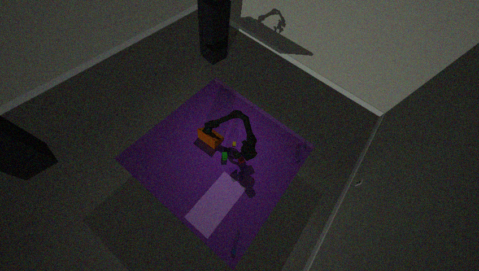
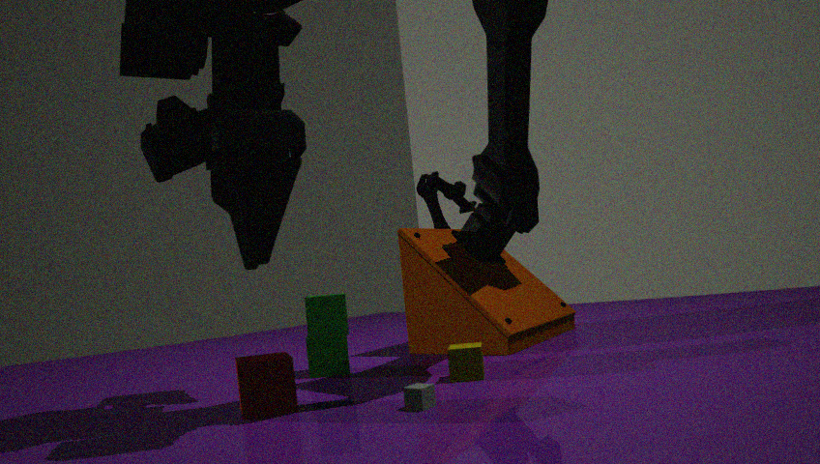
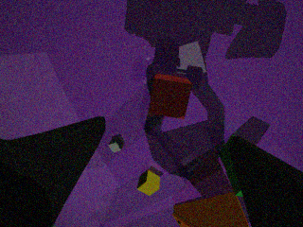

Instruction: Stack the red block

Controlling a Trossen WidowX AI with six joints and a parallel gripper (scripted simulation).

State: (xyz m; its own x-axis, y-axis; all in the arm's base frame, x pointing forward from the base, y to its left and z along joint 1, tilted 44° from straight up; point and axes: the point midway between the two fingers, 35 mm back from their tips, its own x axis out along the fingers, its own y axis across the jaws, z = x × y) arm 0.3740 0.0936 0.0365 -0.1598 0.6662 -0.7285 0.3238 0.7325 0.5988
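My gripper tip is now 9 cm above the red block. Round my gripper tip: small white cube: 11 cm below, 10 cm to the left, 7 cm behind; then yellow block: 16 cm behind, 10 cm below, 6 cm to the left.
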